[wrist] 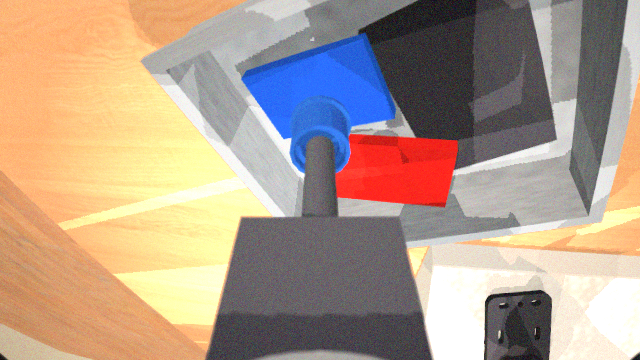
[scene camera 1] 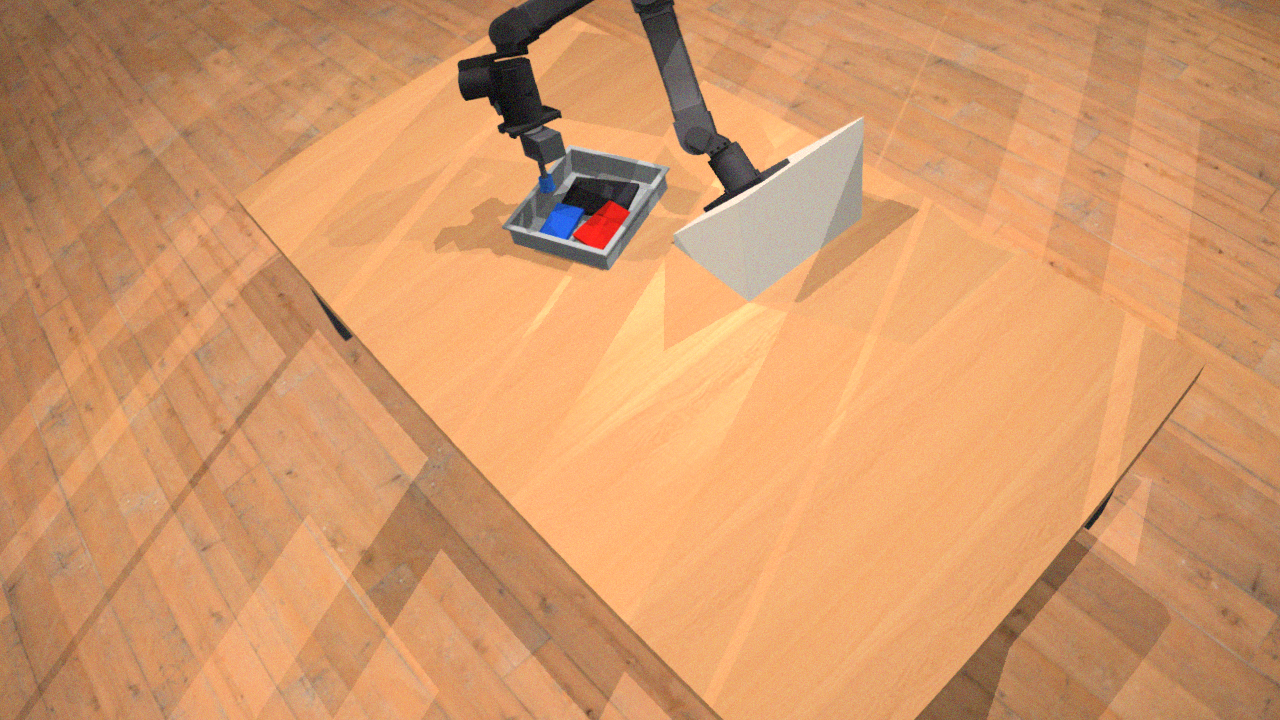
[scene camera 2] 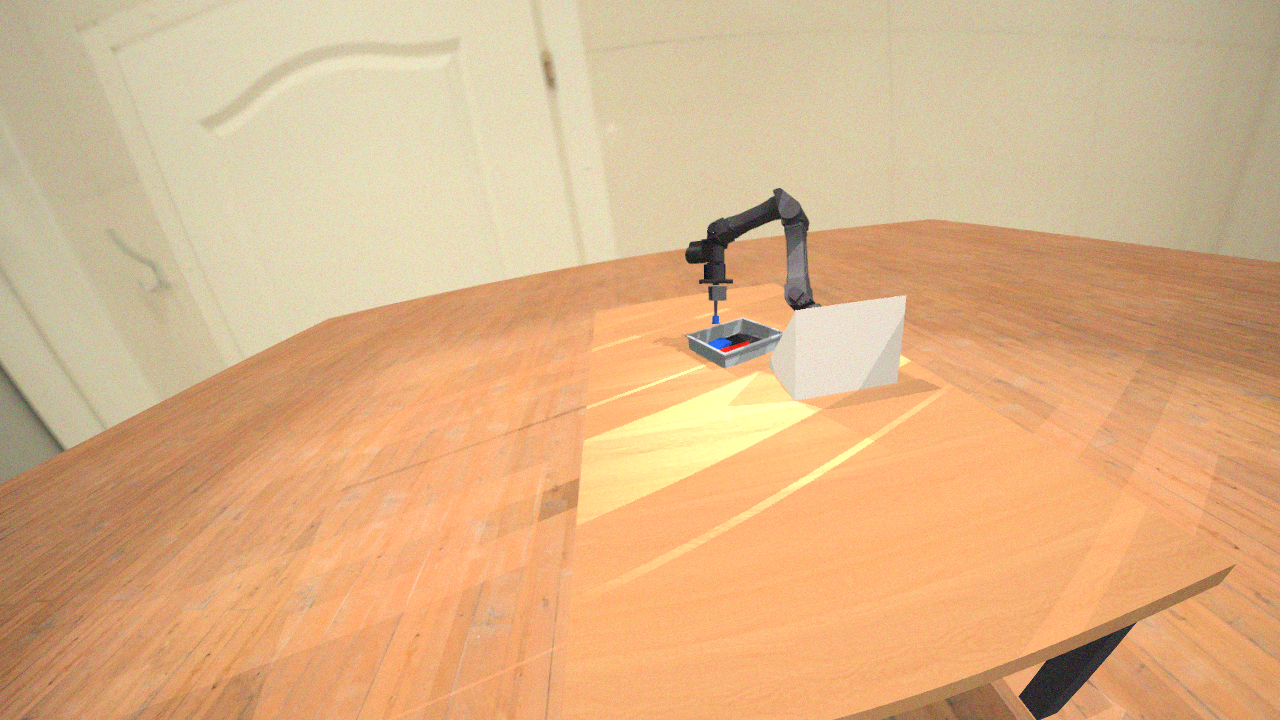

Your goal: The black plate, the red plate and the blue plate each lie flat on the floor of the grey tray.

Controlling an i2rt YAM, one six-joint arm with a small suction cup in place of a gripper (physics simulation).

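Pixels of known places: hand, its tool point: (wrist: 320, 123) (scene camera 1: 548, 189) (scene camera 2: 715, 323); arm's base, origin of its link: (scene camera 1: 746, 188) (scene camera 2: 818, 334).
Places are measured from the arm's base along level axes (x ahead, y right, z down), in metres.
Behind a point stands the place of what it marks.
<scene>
My suction cup (scene camera 1: 546, 183) (scene camera 2: 715, 319) (wrist: 320, 120) is blue and bare. It hangs above the blue plate's side of the grey tray (scene camera 1: 554, 248) {x 0.248, y 0.256, z 0.097 m} (scene camera 2: 706, 351) {x 0.244, y 0.243, z 0.092 m} (wrist: 215, 90) {x 0.263, y 0.314, z 0.092 m}, touching no plate. The blue plate (scene camera 1: 562, 221) {x 0.191, y 0.298, z 0.098 m} (scene camera 2: 718, 343) {x 0.187, y 0.301, z 0.097 m} (wrist: 340, 75) {x 0.179, y 0.318, z 0.096 m} appears flat on the tray floor beside the black plate (scene camera 1: 608, 192) {x 0.080, y 0.290, z 0.103 m} (wrist: 440, 75) {x 0.118, y 0.312, z 0.103 m}, which also appears flat. The red plate (scene camera 1: 601, 225) {x 0.155, y 0.228, z 0.097 m} (scene camera 2: 735, 347) {x 0.150, y 0.240, z 0.096 m} (wrist: 400, 172) {x 0.140, y 0.230, z 0.096 m} is near the tray wall. Its edge seems to cover a corner of the black plate; I cannot tell whether it is tilted. The cup and stem hide part of the red plate in the wrist view.
A large white wedge-shaped block (scene camera 1: 778, 232) {x 0.044, y -0.107, z 0.006 m} (scene camera 2: 845, 349) {x -0.006, y -0.112, z 0.000 m} stands close beside the tray, near the arm's base (scene camera 1: 733, 170) {x 0.015, y 0.011, z -0.046 m}. The wooden table (scene camera 1: 716, 465) {x 0.389, y -0.271, z 0.116 m} (scene camera 2: 805, 555) {x 0.308, y -0.517, z 0.116 m} carries all of this. The tray's raised walls surround the plates.
</scene>
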